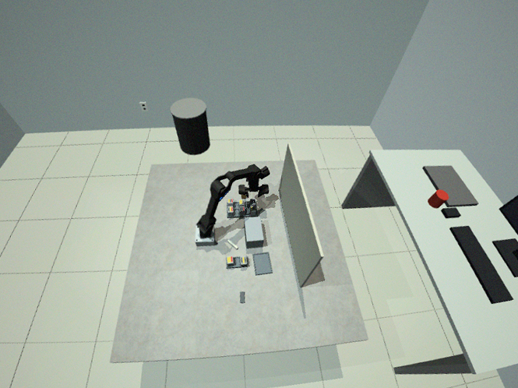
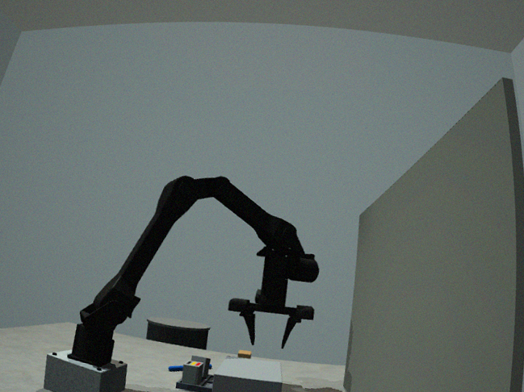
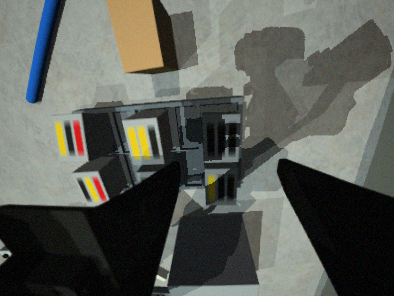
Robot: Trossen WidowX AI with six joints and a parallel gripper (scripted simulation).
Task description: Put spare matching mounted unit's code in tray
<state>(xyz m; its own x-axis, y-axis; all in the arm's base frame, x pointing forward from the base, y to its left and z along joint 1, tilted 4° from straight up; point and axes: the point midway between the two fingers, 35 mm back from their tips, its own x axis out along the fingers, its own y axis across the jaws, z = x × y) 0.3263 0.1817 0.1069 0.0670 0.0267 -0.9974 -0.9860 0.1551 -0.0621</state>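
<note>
The grey spare block is 60 mm below my gripper tip. The rest, counted from my gripper tip: mounted unit (40 mm behind, 220 mm to the right, 50 mm below); blue stick (180 mm behind, 130 mm to the left, 100 mm below); orange block (50 mm behind, 90 mm to the left, 70 mm below).
</note>
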